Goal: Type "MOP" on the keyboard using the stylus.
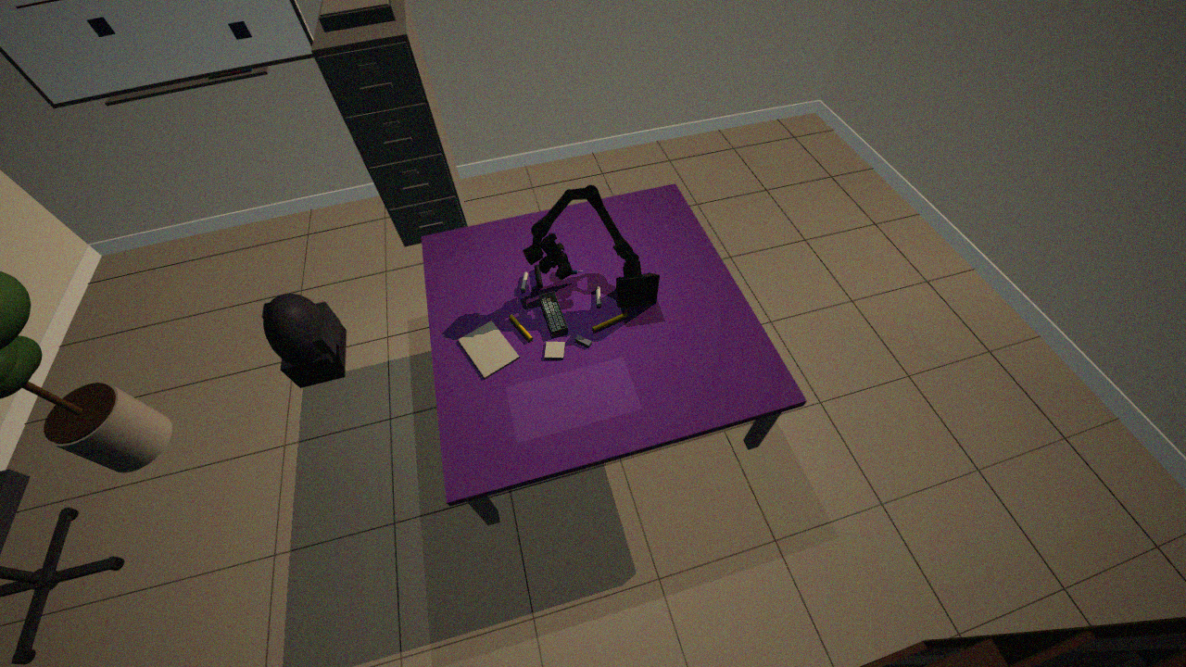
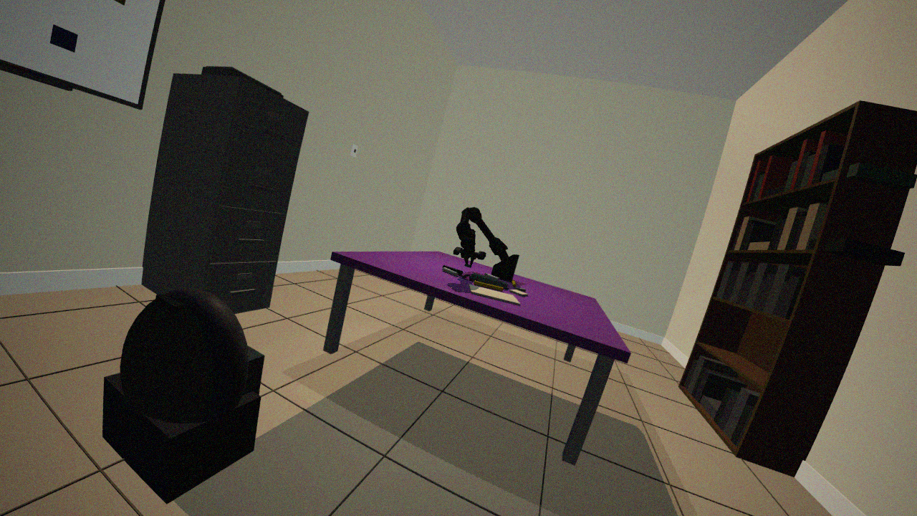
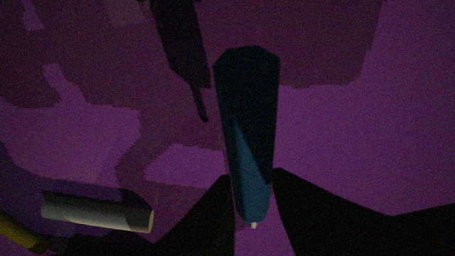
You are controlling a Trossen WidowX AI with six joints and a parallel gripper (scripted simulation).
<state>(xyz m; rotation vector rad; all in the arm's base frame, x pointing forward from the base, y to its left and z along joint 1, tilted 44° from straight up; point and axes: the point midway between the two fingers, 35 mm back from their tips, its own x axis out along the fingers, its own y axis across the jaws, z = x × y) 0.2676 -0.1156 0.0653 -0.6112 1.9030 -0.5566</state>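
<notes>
The pale stylus tip lies 5 cm behind my gripper tip, 1 cm to the right of it and 1 cm below it. Also, from my gripper tip: dark blue stylus (2 cm behind); then white pad (9 cm ahead, 36 cm to the left, 4 cm below).
</notes>
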